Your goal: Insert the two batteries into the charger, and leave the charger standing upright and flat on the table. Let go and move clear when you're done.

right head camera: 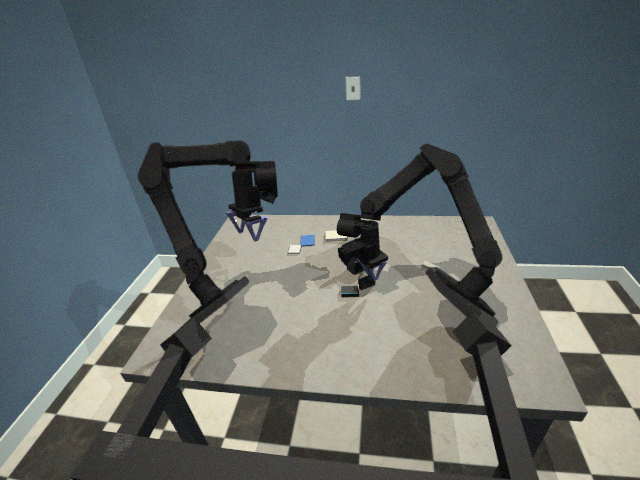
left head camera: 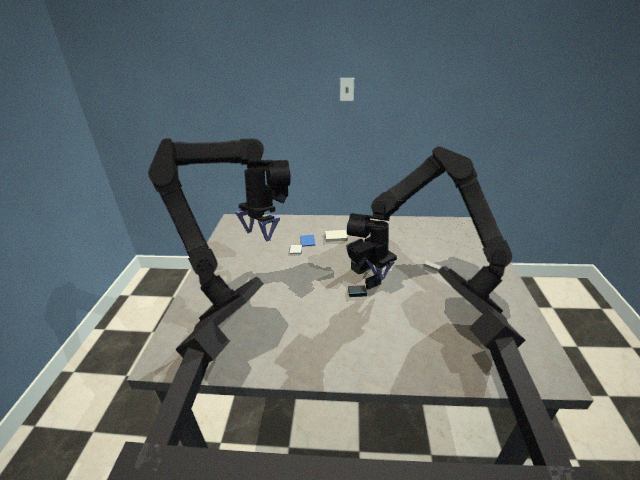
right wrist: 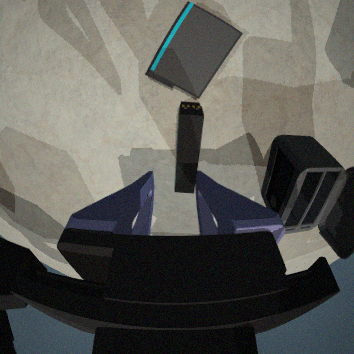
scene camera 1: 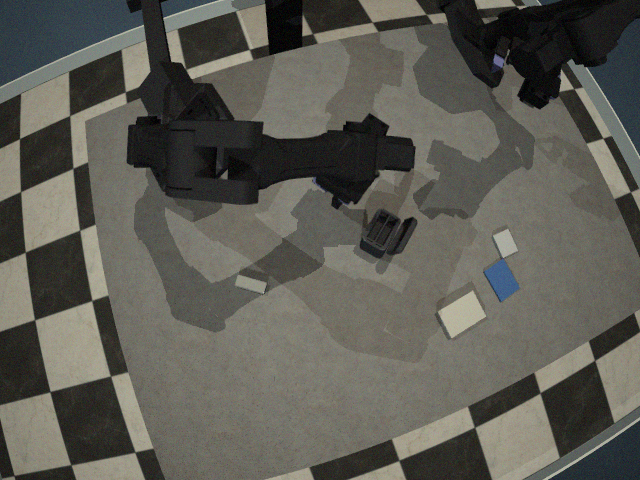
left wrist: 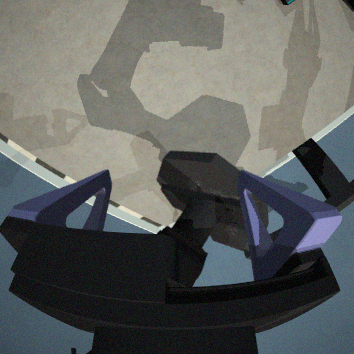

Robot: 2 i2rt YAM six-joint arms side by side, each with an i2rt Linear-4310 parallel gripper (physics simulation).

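Frame: origin at the left arm's base, x ahead, y left, z up, level; millimetres.
Where they show: left gripper, between the fingertips: (right head camera: 248, 236) (left head camera: 258, 236) (scene camera 1: 513, 81) (left wrist: 174, 176); right gripper, between the fingertips: (right head camera: 372, 277) (left head camera: 379, 277) (right wrist: 174, 178) (scene camera 1: 335, 194); left arm's base, origin of its link: (right head camera: 214, 300) (left head camera: 226, 302) (scene camera 1: 479, 40) (left wrist: 206, 204); right arm's base, origin of its link: (right head camera: 464, 294) (left head camera: 474, 292).
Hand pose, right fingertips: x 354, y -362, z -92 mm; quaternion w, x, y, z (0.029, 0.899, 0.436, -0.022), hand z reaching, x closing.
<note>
Each offset is from my right fingertips to the top centre of the thing.
A flat dark battery with a cyan stripe @[dy +60, dx -59, dz -22 mm] (left head camera: 357, 291) (right head camera: 349, 292) (right wrist: 197, 50) lies on the table. The other dark battery @[dy +18, dx -9, dz +3 mm] (right wrist: 190, 145) (left head camera: 372, 282) (right head camera: 366, 282), with gold contacts, seems to stand on edge. My right gripper (right wrist: 174, 178) (left head camera: 380, 277) (right head camera: 375, 277) is partly open. This battery shows at its fingertips, nearer the right-hand finger in the right wrist view, and is not gripped. The black charger (scene camera 1: 374, 248) (right wrist: 300, 150) stands with its two slots visible; they look empty. My left gripper (left wrist: 174, 176) (left head camera: 258, 236) (right head camera: 248, 235) is wide open, empty, high above the table's left side.
A dark panel @[dy +113, dx +100, dz +57 mm] (scene camera 1: 403, 236) (right wrist: 342, 215) stands beside the charger. A small white block @[dy +357, dx +105, dz -29 mm] (left head camera: 295, 249) (scene camera 1: 505, 242), a blue block @[dy +338, dx +182, dz -32 mm] (left head camera: 307, 240) (scene camera 1: 501, 280) and a cream block @[dy +235, dx +245, dz -23 mm] (left head camera: 336, 235) (scene camera 1: 461, 314) lie farther back. A pale block @[dy -165, dx +160, dz -26 mm] (left head camera: 432, 266) (scene camera 1: 251, 284) lies near the right arm.
</note>
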